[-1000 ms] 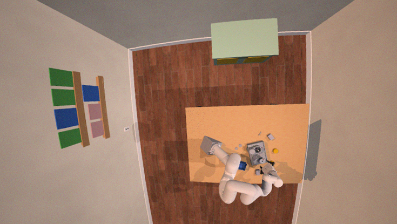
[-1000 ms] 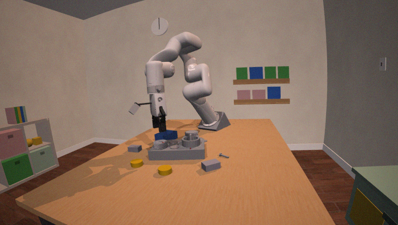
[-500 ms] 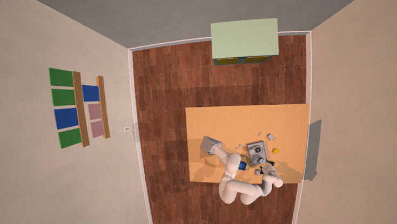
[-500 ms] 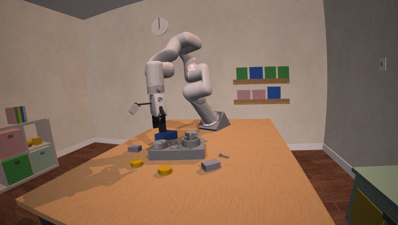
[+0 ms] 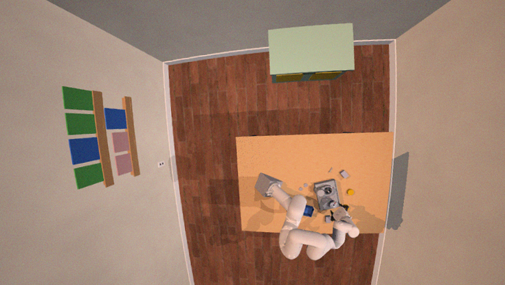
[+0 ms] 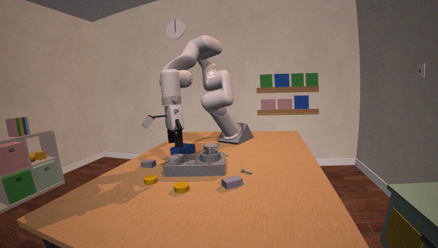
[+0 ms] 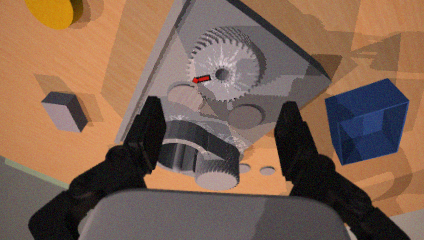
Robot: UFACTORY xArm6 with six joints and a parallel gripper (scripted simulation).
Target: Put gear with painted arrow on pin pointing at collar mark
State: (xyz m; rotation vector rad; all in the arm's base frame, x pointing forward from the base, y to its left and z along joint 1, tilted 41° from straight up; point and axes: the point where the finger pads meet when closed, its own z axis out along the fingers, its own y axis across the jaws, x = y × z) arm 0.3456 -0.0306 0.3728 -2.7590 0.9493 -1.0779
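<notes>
My gripper is now 70 mm above the grey gear. From my hand the other things lie so: blue bin 210 mm behind, 80 mm to the right, 110 mm below; small bolt 30 mm behind, 270 mm to the left, 120 mm below; flat grey disc 220 mm behind, 140 mm to the left, 120 mm below.
</notes>
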